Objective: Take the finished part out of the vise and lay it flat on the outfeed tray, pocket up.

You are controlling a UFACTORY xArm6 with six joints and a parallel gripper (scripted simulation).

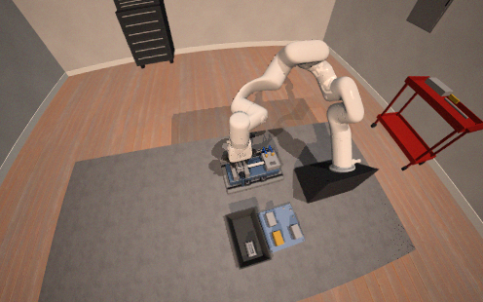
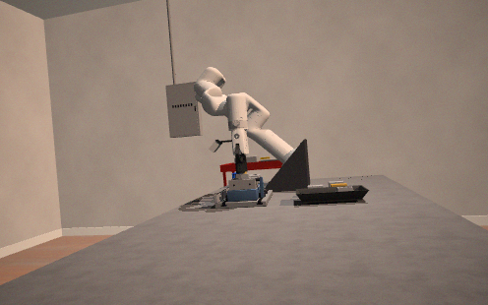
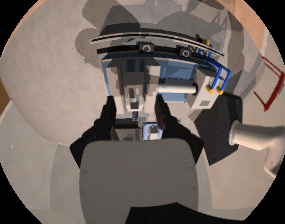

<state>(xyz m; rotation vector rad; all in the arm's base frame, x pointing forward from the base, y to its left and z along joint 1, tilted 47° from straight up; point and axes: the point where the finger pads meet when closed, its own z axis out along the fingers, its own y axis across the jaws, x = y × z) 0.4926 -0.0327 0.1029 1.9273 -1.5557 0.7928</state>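
My gripper is now 10 cm above the blue vise, 7 cm past it and 1 cm to the left of it. From my hand the other things lie so: light blue pallet (30 cm to the left, 17 cm behind, 13 cm below); then brass block (35 cm to the left, 14 cm behind, 11 cm below).
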